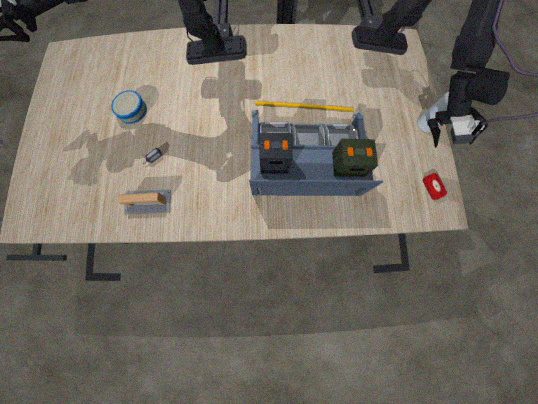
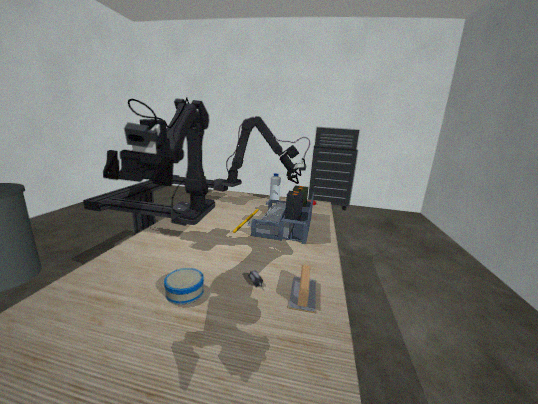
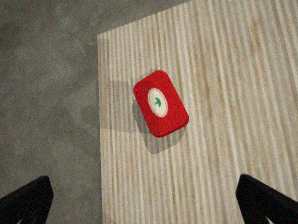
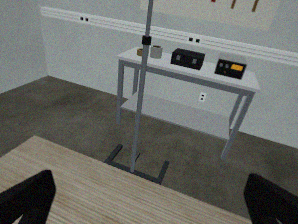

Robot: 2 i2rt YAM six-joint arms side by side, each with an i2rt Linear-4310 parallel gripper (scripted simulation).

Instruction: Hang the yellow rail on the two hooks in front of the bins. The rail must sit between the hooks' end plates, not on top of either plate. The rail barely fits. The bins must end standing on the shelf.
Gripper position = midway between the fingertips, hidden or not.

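From image 1 I can see my left gripper (image 1: 452, 145), and there's a blue-rimmed tin (image 1: 128, 106), a blue-grey shelf (image 1: 309, 161) and a wooden-handled float (image 1: 149, 202). Image 2 has my right gripper (image 2: 129, 177), and you'd find the tin (image 2: 183, 286) there too, along with the shelf (image 2: 299, 232) and the float (image 2: 300, 290). As for image 3, the tin is out of frame there, and in image 4 the tin is out of frame as well.
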